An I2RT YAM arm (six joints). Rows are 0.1 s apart.
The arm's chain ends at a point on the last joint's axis. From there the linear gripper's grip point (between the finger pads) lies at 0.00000 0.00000 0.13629 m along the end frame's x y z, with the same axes.
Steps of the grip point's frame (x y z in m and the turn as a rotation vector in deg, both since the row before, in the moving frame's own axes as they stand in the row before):
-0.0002 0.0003 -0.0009 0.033 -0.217 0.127
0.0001 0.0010 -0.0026 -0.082 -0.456 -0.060
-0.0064 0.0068 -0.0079 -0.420 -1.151 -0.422
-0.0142 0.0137 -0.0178 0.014 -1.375 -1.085
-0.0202 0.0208 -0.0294 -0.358 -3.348 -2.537
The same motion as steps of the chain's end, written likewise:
0.0003 0.0004 -0.0009 0.033 -0.217 0.127
0.0012 0.0008 -0.0026 -0.082 -0.456 -0.060
-0.0037 0.0058 -0.0079 -0.420 -1.151 -0.422
-0.0109 0.0137 -0.0178 0.014 -1.375 -1.085
-0.0123 0.0198 -0.0292 -0.358 -3.348 -2.537

